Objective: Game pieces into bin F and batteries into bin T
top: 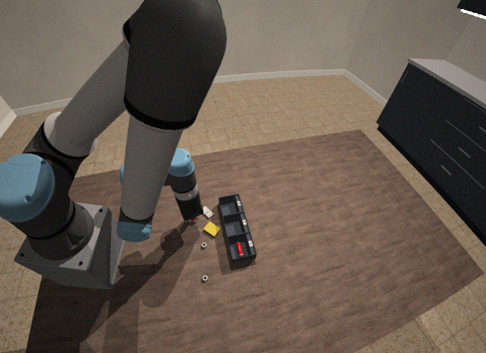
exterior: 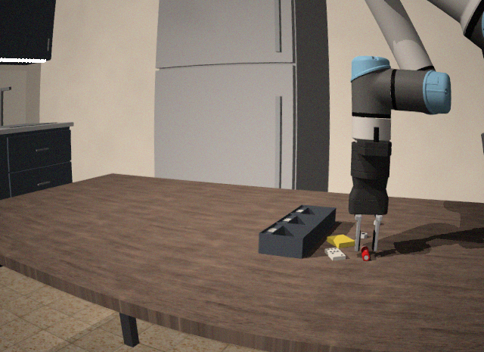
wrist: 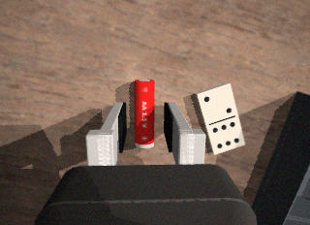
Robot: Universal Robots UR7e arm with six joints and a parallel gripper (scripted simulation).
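My hand is 6 cm short of the white domino, 1 cm to the right of it and 3 cm above it. Also, from my hand: dark three-compartment bin 15 cm ahead, 9 cm to the right, 1 cm below; then battery 14 cm ahead, 18 cm to the right, 2 cm below; then yellow block 6 cm ahead, 7 cm to the right, 3 cm below.
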